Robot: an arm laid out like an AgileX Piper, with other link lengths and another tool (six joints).
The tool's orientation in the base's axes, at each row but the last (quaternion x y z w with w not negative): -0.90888 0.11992 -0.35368 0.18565; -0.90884 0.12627 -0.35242 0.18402; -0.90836 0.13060 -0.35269 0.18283; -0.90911 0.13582 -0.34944 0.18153; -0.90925 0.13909 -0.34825 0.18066; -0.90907 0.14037 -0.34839 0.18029
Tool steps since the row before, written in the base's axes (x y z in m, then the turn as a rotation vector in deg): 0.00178 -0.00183 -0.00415 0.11 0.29 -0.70; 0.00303 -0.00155 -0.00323 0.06 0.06 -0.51; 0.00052 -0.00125 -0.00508 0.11 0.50 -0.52; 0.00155 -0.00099 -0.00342 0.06 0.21 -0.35; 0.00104 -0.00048 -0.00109 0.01 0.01 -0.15; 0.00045 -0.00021 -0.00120 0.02 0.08 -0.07
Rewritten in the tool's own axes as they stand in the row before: -0.00056 0.00325 0.00359 -0.44 0.02 0.63; 0.00082 0.00246 0.00391 -0.28 0.16 0.40; -0.00218 0.00322 0.00353 -0.41 -0.24 0.55; -0.00052 0.00216 0.00319 -0.24 -0.05 0.33; 0.00029 0.00076 0.00135 -0.08 0.05 0.11; -0.00030 0.00064 0.00109 -0.06 -0.04 0.08
